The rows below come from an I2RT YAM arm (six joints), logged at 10 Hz.
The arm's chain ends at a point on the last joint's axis. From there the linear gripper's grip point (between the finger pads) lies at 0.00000 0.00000 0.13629 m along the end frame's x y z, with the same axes.
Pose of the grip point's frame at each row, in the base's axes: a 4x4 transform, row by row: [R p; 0 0 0 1], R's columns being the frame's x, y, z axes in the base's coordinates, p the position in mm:
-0.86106 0.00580 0.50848 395.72; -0.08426 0.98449 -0.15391 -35.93; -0.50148 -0.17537 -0.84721 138.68; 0 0 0 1
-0.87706 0.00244 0.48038 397.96; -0.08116 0.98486 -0.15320 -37.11; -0.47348 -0.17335 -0.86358 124.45; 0 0 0 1
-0.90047 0.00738 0.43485 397.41; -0.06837 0.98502 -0.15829 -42.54; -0.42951 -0.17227 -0.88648 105.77; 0 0 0 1
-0.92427 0.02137 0.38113 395.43; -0.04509 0.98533 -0.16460 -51.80; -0.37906 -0.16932 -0.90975 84.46; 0 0 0 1
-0.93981 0.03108 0.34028 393.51; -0.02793 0.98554 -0.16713 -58.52; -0.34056 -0.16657 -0.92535 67.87; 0 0 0 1
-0.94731 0.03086 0.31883 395.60; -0.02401 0.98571 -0.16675 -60.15; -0.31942 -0.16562 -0.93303 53.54; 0 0 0 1
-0.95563 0.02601 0.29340 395.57; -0.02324 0.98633 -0.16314 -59.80; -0.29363 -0.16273 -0.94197 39.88; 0 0 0 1
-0.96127 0.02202 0.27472 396.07; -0.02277 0.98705 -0.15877 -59.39; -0.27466 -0.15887 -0.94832 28.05; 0 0 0 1
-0.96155 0.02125 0.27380 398.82; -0.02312 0.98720 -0.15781 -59.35; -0.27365 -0.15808 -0.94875 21.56; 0 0 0 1
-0.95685 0.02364 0.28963 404.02; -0.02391 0.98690 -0.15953 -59.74; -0.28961 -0.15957 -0.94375 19.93; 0 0 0 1
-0.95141 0.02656 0.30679 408.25; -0.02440 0.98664 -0.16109 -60.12; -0.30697 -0.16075 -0.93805 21.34; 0 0 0 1
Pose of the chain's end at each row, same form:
-0.86106 0.00580 0.50848 326.42; -0.08426 0.98449 -0.15391 -14.95; -0.50148 -0.17537 -0.84721 254.15; 0 0 0 1
-0.87706 0.00244 0.48038 332.49; -0.08116 0.98486 -0.15320 -16.23; -0.47348 -0.17335 -0.86358 242.15; 0 0 0 1
-0.90047 0.00738 0.43485 338.14; -0.06837 0.98502 -0.15829 -20.97; -0.42951 -0.17227 -0.88648 226.59; 0 0 0 1
-0.92427 0.02137 0.38113 343.49; -0.04509 0.98533 -0.16460 -29.37; -0.37906 -0.16932 -0.90975 208.45; 0 0 0 1
-0.93981 0.03108 0.34028 347.13; -0.02793 0.98554 -0.16713 -35.74; -0.34056 -0.16657 -0.92535 193.99; 0 0 0 1
-0.94731 0.03086 0.31883 352.15; -0.02401 0.98571 -0.16675 -37.42; -0.31942 -0.16562 -0.93303 180.70; 0 0 0 1
-0.95563 0.02601 0.29340 355.58; -0.02324 0.98633 -0.16314 -37.57; -0.29363 -0.16273 -0.94197 168.26; 0 0 0 1
-0.96127 0.02202 0.27472 358.63; -0.02277 0.98705 -0.15877 -37.75; -0.27466 -0.15887 -0.94832 157.30; 0 0 0 1
-0.96155 0.02125 0.27380 361.50; -0.02312 0.98720 -0.15781 -37.84; -0.27365 -0.15808 -0.94875 150.87; 0 0 0 1
-0.95685 0.02364 0.28963 364.55; -0.02391 0.98690 -0.15953 -38.00; -0.28961 -0.15957 -0.94375 148.55; 0 0 0 1
-0.95141 0.02656 0.30679 366.44; -0.02440 0.98664 -0.16109 -38.17; -0.30697 -0.16075 -0.93805 149.19; 0 0 0 1

